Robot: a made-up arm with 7 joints. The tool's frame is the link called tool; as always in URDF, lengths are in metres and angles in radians. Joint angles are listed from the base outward.
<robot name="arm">
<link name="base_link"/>
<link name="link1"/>
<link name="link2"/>
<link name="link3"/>
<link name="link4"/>
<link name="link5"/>
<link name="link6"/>
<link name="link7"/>
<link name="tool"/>
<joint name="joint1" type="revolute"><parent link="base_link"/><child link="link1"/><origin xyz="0.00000 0.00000 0.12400"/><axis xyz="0 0 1"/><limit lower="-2.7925" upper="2.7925"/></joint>
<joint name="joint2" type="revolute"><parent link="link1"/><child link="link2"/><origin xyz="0.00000 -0.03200 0.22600" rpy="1.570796 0.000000 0.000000"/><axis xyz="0 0 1"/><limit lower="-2.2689" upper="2.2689"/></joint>
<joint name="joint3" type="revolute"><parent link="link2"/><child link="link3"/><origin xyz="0.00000 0.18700 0.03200" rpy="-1.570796 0.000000 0.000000"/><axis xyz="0 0 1"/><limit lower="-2.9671" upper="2.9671"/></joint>
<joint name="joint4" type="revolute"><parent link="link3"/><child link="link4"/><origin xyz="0.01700 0.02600 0.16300" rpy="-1.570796 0.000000 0.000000"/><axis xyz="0 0 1"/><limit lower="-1.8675" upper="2.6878"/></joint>
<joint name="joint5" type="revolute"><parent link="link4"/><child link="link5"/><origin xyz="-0.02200 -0.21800 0.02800" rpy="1.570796 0.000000 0.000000"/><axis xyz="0 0 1"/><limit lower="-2.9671" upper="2.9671"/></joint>
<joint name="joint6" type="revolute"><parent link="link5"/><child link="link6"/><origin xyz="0.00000 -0.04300 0.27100" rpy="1.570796 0.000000 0.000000"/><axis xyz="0 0 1"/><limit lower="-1.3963" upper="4.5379"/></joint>
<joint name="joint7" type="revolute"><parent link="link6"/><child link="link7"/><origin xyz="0.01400 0.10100 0.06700" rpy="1.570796 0.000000 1.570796"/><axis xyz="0 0 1"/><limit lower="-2.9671" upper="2.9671"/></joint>
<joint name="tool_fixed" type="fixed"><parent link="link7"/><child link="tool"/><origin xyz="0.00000 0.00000 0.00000"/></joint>
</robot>
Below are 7 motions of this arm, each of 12 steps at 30 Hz.
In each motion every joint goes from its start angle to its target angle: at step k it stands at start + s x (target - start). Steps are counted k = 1, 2, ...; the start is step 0. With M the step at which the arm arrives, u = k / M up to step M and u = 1 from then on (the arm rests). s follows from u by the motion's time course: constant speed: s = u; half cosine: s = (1 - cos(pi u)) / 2; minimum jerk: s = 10 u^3 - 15 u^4 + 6 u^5.
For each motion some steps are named. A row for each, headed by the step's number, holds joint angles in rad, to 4 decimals.
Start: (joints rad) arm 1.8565 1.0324 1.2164 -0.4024 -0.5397 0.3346 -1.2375
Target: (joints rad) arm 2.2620 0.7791 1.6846 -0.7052 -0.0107 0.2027 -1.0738
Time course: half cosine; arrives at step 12
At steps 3, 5, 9, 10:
3: 1.9159 0.9953 1.2850 -0.4467 -0.4622 0.3153 -1.2135
5: 2.0068 0.9385 1.3899 -0.5146 -0.3437 0.2857 -1.1768
9: 2.2026 0.8162 1.6160 -0.6609 -0.0882 0.2220 -1.0978
10: 2.2348 0.7961 1.6532 -0.6849 -0.0461 0.2115 -1.0848

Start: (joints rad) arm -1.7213 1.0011 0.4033 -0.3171 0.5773 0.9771 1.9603
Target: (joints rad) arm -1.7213 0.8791 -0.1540 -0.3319 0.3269 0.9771 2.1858
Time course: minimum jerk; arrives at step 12
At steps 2, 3, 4, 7, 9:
2: -1.7213 0.9968 0.3835 -0.3176 0.5684 0.9771 1.9683
3: -1.7213 0.9885 0.3456 -0.3186 0.5514 0.9771 1.9836
4: -1.7213 0.9755 0.2863 -0.3202 0.5247 0.9771 2.0076
7: -1.7213 0.9214 0.0392 -0.3268 0.4137 0.9771 2.1076
9: -1.7213 0.8917 -0.0963 -0.3304 0.3528 0.9771 2.1625

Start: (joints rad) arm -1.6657 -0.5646 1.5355 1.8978 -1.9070 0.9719 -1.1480
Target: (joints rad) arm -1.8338 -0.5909 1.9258 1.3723 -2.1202 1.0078 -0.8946
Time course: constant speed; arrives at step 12
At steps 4, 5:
4: -1.7217 -0.5734 1.6656 1.7226 -1.9781 0.9839 -1.0635
5: -1.7357 -0.5756 1.6981 1.6788 -1.9958 0.9869 -1.0424

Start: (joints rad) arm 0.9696 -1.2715 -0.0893 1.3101 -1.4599 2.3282 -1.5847
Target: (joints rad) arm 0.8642 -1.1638 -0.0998 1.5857 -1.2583 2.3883 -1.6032
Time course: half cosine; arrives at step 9
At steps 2, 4, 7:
2: 0.9573 -1.2589 -0.0905 1.3423 -1.4363 2.3352 -1.5869
4: 0.9261 -1.2270 -0.0936 1.4240 -1.3766 2.3530 -1.5923
7: 0.8765 -1.1764 -0.0986 1.5535 -1.2819 2.3813 -1.6010

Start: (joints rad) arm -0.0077 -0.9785 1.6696 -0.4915 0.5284 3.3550 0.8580
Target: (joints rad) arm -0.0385 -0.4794 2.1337 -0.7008 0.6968 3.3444 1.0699
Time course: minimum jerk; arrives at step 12
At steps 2, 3, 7, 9, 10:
2: -0.0088 -0.9608 1.6861 -0.4989 0.5344 3.3546 0.8655
3: -0.0109 -0.9268 1.7176 -0.5132 0.5458 3.3539 0.8799
7: -0.0278 -0.6524 1.9728 -0.6283 0.6384 3.3481 0.9965
9: -0.0353 -0.5311 2.0857 -0.6791 0.6794 3.3455 1.0480
10: -0.0374 -0.4971 2.1172 -0.6934 0.6908 3.3448 1.0624

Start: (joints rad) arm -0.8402 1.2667 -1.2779 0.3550 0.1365 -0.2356 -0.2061
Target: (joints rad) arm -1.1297 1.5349 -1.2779 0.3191 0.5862 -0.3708 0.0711
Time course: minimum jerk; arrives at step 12
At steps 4, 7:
4: -0.9010 1.3230 -1.2779 0.3475 0.2309 -0.2640 -0.1479
7: -1.0294 1.4419 -1.2779 0.3315 0.4303 -0.3239 -0.0250

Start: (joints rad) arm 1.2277 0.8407 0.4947 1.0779 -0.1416 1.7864 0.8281
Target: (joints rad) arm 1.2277 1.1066 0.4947 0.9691 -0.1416 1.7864 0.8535
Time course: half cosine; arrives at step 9
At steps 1, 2, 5, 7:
1: 1.2277 0.8487 0.4947 1.0746 -0.1416 1.7864 0.8289
2: 1.2277 0.8718 0.4947 1.0652 -0.1416 1.7864 0.8311
5: 1.2277 0.9967 0.4947 1.0141 -0.1416 1.7864 0.8430
7: 1.2277 1.0755 0.4947 0.9818 -0.1416 1.7864 0.8505

